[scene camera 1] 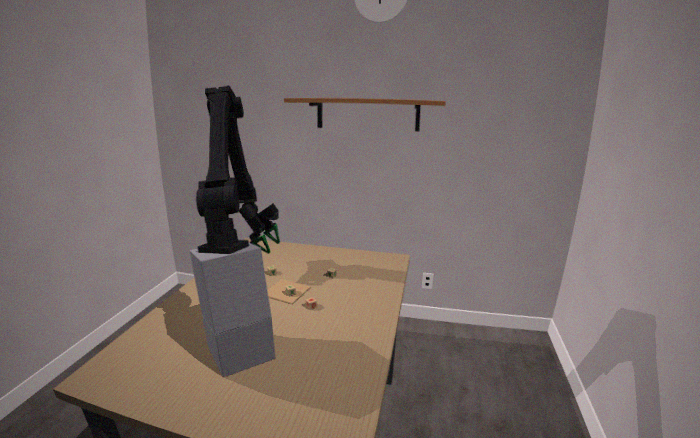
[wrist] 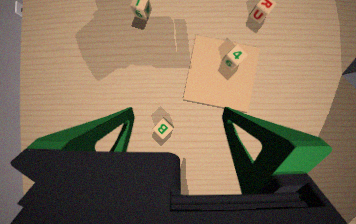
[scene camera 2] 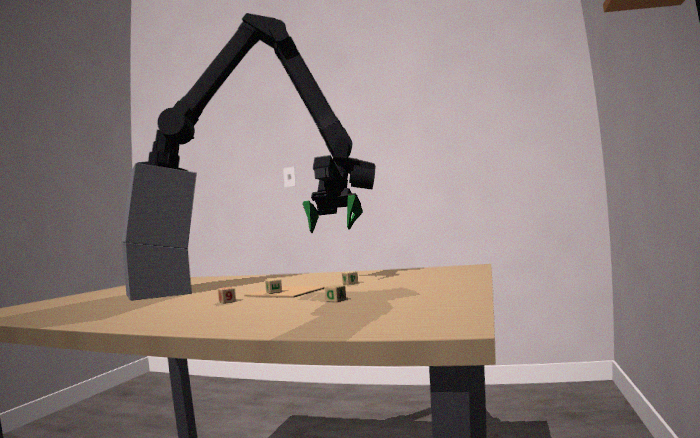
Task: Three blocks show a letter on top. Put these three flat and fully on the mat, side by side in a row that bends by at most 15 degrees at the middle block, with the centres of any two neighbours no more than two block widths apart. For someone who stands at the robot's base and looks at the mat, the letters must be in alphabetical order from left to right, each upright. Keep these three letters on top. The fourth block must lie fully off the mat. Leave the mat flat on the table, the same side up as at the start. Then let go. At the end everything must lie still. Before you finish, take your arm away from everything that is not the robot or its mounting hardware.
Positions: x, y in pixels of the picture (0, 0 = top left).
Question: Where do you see a tan mat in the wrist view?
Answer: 210, 81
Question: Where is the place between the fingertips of my gripper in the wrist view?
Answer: At 178, 112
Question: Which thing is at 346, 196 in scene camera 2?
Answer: My gripper.
